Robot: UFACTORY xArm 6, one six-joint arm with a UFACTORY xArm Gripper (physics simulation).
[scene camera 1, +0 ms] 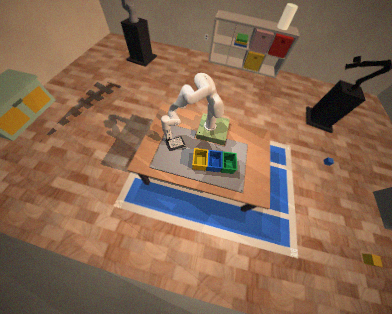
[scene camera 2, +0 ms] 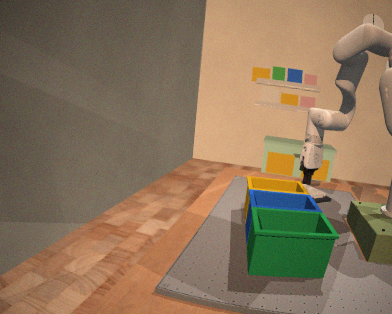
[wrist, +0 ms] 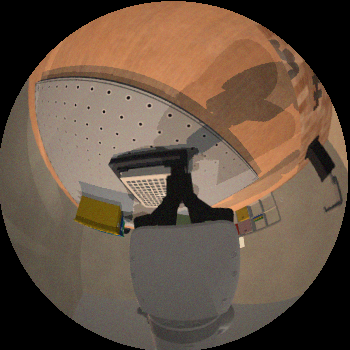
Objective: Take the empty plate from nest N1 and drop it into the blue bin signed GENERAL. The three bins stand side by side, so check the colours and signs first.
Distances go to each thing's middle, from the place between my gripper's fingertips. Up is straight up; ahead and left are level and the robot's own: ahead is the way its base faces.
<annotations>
Now: hand 1 cm past the pale gridded plate (wrist: 148, 184) and 8 cm to the right of it. Also, from my hand: dark nest (wrist: 157, 158) 1 cm behind, 8 cm to the left, 2 cm below.
</annotations>
